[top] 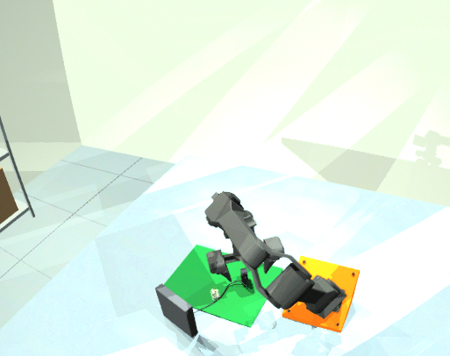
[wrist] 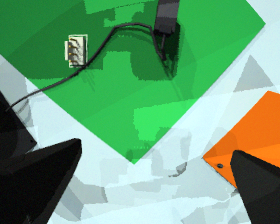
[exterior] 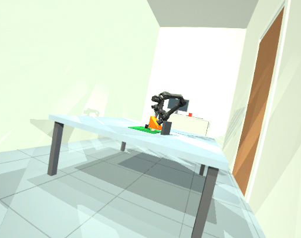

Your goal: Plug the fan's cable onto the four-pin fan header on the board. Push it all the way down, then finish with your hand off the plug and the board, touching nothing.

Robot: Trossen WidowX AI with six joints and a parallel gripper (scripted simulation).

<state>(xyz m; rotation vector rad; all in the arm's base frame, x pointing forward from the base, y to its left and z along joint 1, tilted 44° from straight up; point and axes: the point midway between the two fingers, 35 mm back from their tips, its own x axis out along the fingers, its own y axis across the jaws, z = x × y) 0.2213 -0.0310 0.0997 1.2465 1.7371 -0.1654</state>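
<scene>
Now: the dark grey fan plug 90 mm below my gripper tip, 80 mm to the right of it and 50 mm ahead of it. The rest, counted from my gripper tip: fan (140 mm ahead, 130 mm to the left, 60 mm below); green board (130 mm below, 110 mm ahead, 50 mm to the right); white four-pin header (120 mm below, 100 mm ahead, 10 mm to the left).
</scene>
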